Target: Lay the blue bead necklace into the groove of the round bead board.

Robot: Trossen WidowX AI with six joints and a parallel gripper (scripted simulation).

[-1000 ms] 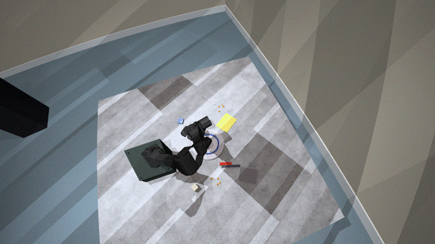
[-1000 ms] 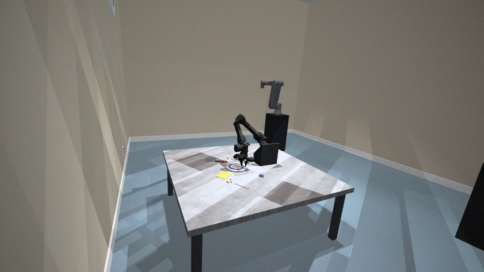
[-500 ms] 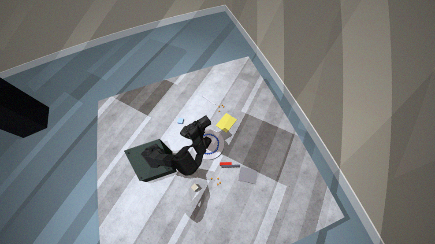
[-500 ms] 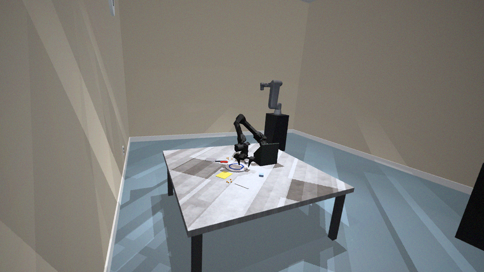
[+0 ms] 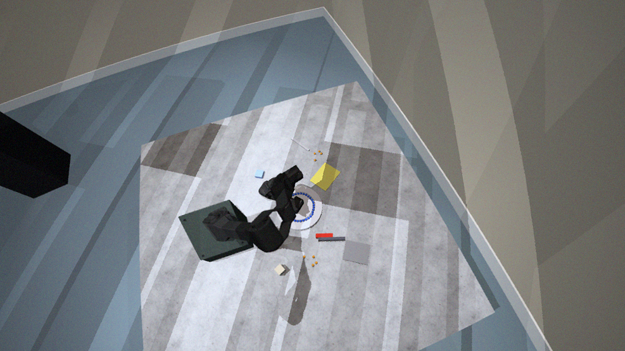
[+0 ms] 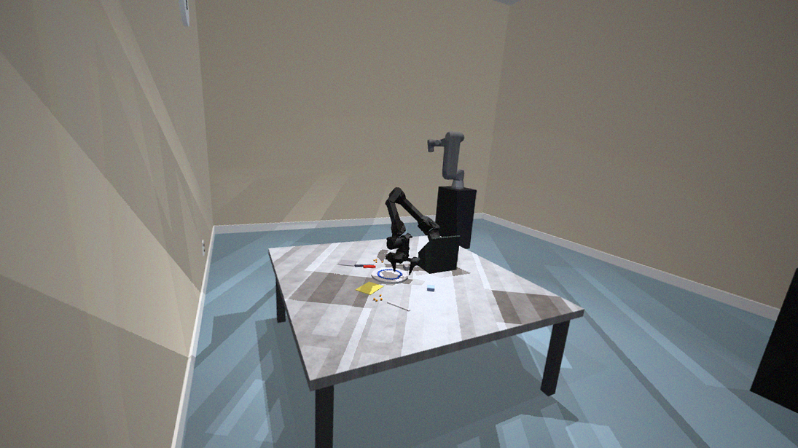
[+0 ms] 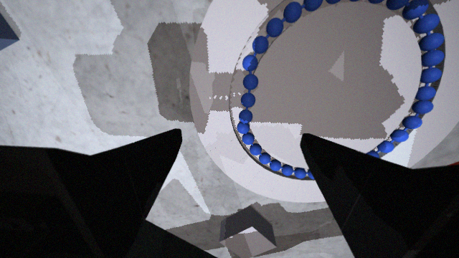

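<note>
The round white bead board lies 6 cm ahead of my gripper tip, 4 cm to the right of it and 1 cm below it. Round my gripper tip: blue block (5 cm behind, 20 cm to the left, 1 cm below); then yellow sheet (23 cm ahead, 5 cm to the left, 2 cm below); then grey tool (11 cm ahead, 21 cm to the right, 2 cm below).
</note>
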